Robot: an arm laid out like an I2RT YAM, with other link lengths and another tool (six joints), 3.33 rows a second.
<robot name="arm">
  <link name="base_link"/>
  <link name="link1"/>
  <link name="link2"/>
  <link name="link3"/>
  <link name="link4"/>
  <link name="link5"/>
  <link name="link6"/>
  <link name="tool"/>
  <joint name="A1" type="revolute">
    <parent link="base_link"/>
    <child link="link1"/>
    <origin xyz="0 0 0.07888" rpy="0 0 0"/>
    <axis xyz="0 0 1"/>
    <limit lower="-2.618" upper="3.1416"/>
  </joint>
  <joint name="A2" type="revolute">
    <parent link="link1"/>
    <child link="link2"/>
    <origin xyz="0.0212 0.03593 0.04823" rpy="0 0 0"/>
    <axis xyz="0 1 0"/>
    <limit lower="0" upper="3.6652"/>
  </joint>
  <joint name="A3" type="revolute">
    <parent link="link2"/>
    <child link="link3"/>
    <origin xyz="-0.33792 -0.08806 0" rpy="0 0 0"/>
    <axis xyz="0 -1 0"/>
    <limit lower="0" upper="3.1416"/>
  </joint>
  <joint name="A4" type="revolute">
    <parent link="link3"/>
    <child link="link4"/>
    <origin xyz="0.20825 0.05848 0.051" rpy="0 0 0"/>
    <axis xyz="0 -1 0"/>
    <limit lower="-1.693" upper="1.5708"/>
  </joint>
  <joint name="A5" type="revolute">
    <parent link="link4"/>
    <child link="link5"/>
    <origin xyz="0.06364 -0.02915 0.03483" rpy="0 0 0"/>
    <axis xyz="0 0 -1"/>
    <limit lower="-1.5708" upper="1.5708"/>
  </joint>
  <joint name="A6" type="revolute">
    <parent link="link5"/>
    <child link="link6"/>
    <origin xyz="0.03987 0 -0.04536" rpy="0 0 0"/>
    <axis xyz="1 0 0"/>
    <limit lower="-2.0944" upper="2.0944"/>
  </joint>
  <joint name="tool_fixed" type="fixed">
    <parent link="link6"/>
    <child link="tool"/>
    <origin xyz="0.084 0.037 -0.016" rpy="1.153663 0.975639 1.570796"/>
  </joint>
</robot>
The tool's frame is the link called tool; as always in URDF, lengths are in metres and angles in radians.
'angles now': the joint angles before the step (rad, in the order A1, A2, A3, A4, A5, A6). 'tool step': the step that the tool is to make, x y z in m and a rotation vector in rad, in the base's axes. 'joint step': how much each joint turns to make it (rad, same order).
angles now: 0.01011, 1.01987, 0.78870, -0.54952, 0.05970, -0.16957
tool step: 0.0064, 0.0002, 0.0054, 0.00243, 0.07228, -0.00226
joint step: -0.00039, 0.06132, 0.07379, -0.08493, -0.00102, 0.00352
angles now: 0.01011, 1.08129, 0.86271, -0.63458, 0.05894, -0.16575
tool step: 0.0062, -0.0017, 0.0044, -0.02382, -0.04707, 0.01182
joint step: 0.00041, -0.00393, -0.00051, 0.04500, 0.01021, -0.02488
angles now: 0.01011, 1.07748, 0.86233, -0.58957, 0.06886, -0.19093
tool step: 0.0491, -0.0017, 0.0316, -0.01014, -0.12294, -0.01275
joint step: -0.00033, 0.09876, 0.11349, 0.10809, 0.01682, 0.00004
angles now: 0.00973, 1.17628, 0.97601, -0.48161, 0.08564, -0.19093
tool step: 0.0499, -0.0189, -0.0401, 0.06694, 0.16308, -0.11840
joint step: -0.08120, 0.24078, 0.03239, 0.03786, -0.01598, 0.07062
